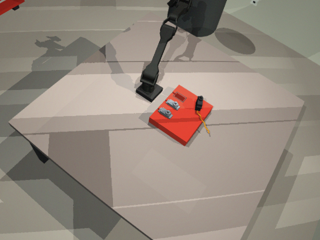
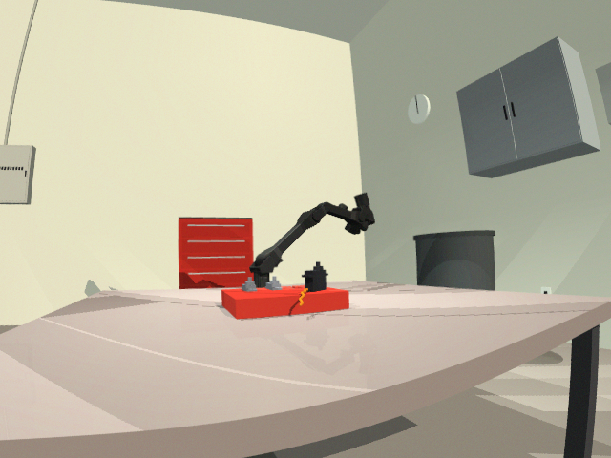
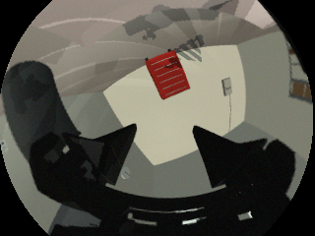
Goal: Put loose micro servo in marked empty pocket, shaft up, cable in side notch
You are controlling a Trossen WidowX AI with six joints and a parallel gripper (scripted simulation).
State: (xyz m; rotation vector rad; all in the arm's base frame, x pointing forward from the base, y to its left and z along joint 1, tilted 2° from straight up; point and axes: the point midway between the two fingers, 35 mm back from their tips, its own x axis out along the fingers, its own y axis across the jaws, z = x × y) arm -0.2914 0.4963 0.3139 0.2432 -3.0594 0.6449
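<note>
The red deck is 63 cm ahead of my gripper tip, 50 cm to the right of it and 30 cm below it.
</note>
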